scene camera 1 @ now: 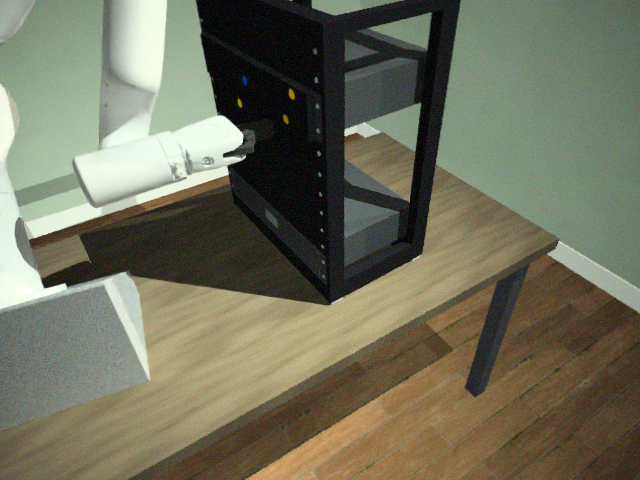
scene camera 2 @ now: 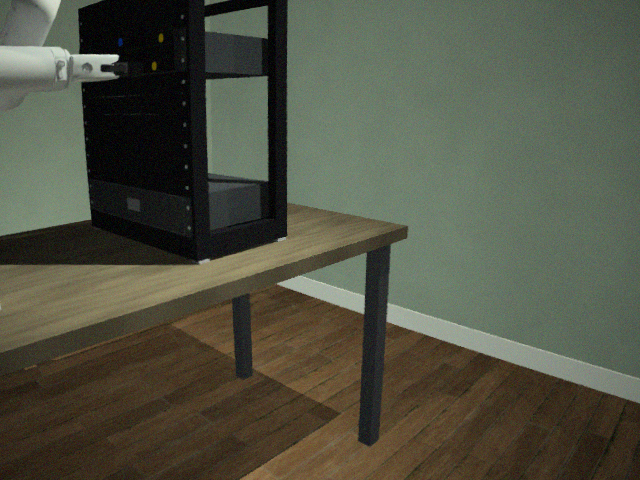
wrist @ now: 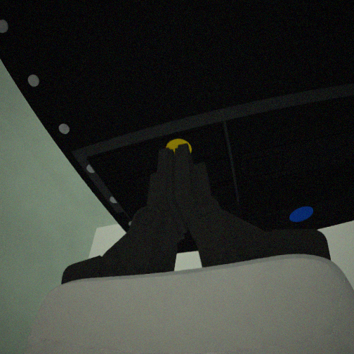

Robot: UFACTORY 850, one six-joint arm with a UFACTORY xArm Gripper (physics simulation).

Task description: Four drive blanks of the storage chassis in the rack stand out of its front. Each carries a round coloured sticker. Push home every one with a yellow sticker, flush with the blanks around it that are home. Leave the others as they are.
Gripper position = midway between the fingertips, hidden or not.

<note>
In view: the gripper [scene camera 1: 271, 126] and a rack [scene camera 1: 313, 76].
The rack is seen too in scene camera 2 [scene camera 2: 147, 168] and in the wrist view [wrist: 256, 97]. The gripper is seen too in scene camera 2 [scene camera 2: 141, 69] and in the wrist view [wrist: 180, 165].
</note>
